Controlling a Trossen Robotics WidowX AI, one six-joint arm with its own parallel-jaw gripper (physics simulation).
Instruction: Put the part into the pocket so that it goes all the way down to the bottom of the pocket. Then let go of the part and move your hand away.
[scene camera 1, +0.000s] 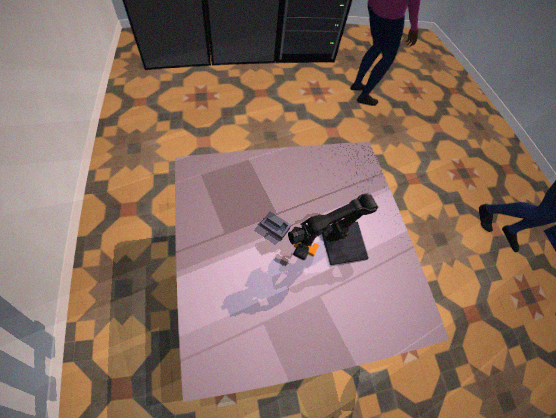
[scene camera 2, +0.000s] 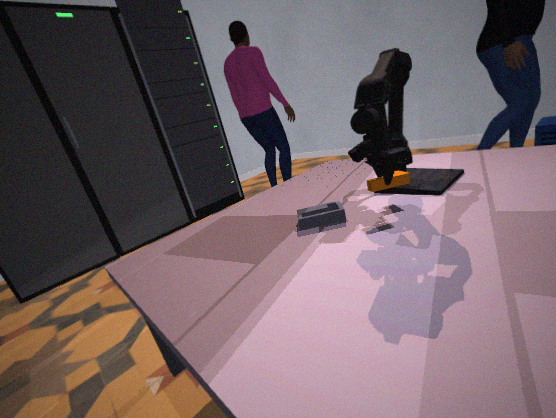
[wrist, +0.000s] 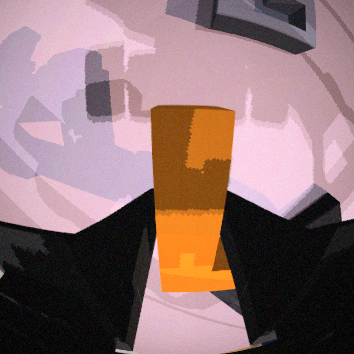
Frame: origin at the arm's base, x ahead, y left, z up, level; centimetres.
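Seen in the pictures: gripper, fingertip midpoint: (scene camera 1: 303, 247) (scene camera 2: 385, 184) (wrist: 186, 195); arm's base at its link origin: (scene camera 1: 336, 234).
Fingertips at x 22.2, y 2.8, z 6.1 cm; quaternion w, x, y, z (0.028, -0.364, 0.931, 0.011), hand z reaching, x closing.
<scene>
Pixels of each thing's middle, then the offset from my fingertips to it. Level surfaces: height alone.
- orange part at the middle of its body: (wrist: 214, 214) (scene camera 2: 385, 180) (scene camera 1: 306, 245) dx -1.7, dy -0.4, dz +0.4 cm
- grey block with the pocket, body centre: (scene camera 2: 320, 214) (scene camera 1: 275, 225) dx +7.0, dy -18.7, dz -6.7 cm
- pink table at its surface level: dz -8.5 cm
The orange part (scene camera 1: 313, 249) (scene camera 2: 378, 184) (wrist: 192, 150) is a long block held between the two black fingers of my gripper (scene camera 1: 306, 248) (scene camera 2: 389, 179) (wrist: 186, 195), which is shut on it. It is held above the table, near the arm's base, with its long side sticking out past the fingers. The grey block with the pocket (scene camera 1: 285, 229) (scene camera 2: 325, 221) (wrist: 260, 34) stands on the table, apart from the part. In the wrist view it is at the top right, cut off by the edge. Its slot-like pocket opens upward; its bottom is not clearly seen.
The arm's black base plate (scene camera 1: 350, 252) (scene camera 2: 440, 181) lies on the pink table (scene camera 1: 215, 350) (scene camera 2: 300, 325), close to the gripper. The arm's shadow falls across the table. Dark cabinets (scene camera 1: 170, 35) (scene camera 2: 65, 125) and two people stand beyond the table.
</scene>
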